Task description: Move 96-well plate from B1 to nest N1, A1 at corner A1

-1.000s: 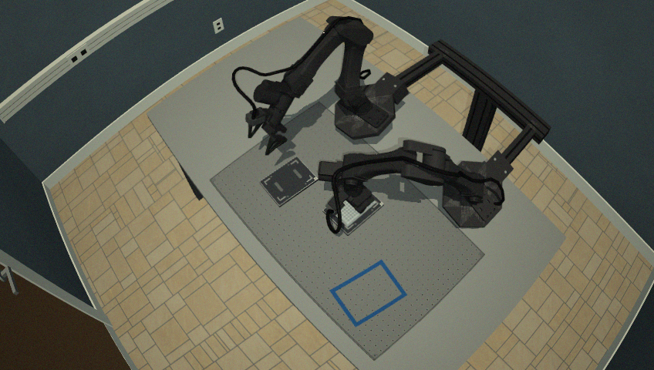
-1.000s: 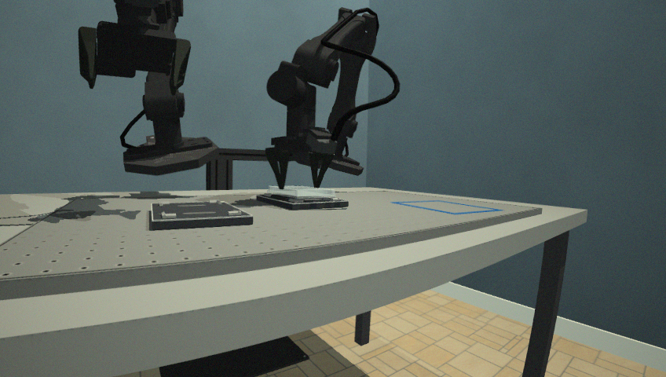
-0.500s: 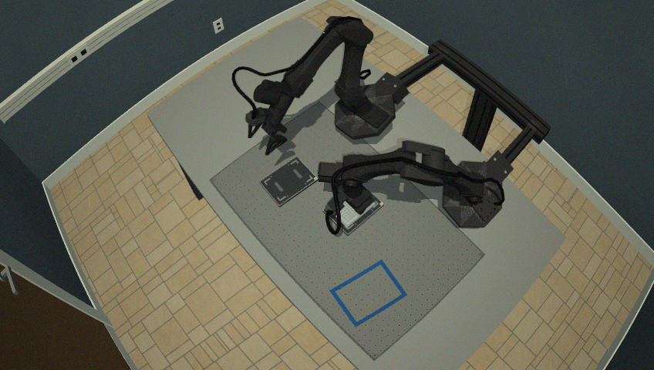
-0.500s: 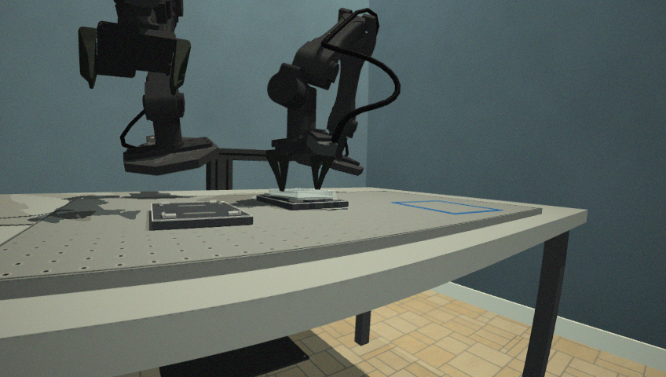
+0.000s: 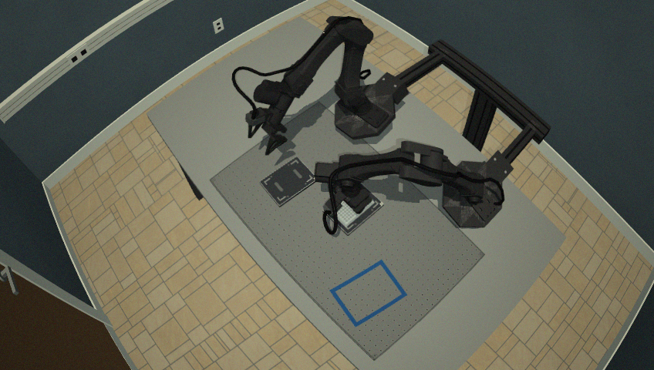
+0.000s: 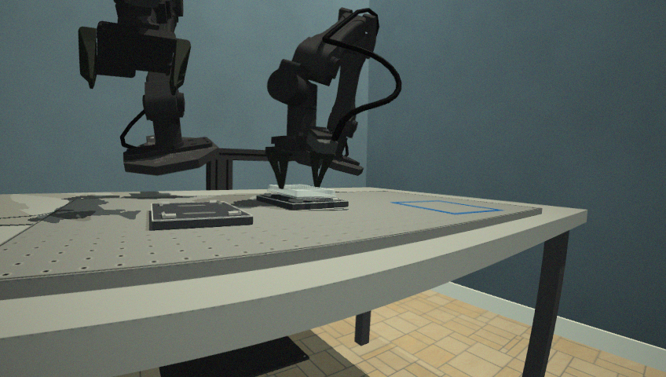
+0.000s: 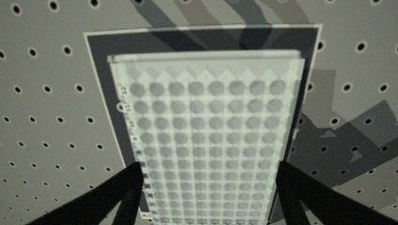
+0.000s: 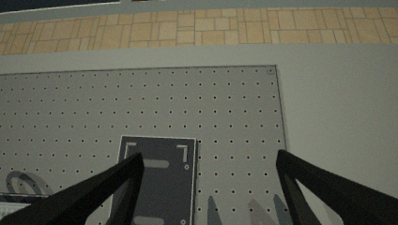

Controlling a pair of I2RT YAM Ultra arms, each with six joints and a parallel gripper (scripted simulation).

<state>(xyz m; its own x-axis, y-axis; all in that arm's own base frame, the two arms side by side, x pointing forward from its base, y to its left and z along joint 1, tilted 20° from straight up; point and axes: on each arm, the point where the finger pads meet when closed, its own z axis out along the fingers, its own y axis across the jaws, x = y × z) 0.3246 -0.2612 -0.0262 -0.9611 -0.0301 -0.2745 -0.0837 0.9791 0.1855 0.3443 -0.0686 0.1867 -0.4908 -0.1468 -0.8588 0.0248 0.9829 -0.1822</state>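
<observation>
Now: left hand 10 mm above the 96-well plate. Also, from my left hand: A1 label: 80 mm behind, 60 mm to the left, 30 mm below.
Right now the 96-well plate is 100 mm behind my right hand, 310 mm to the left of it and 140 mm below it. From my right hand the other things lie so: A1 label 180 mm behind, 380 mm to the left, 160 mm below.
</observation>
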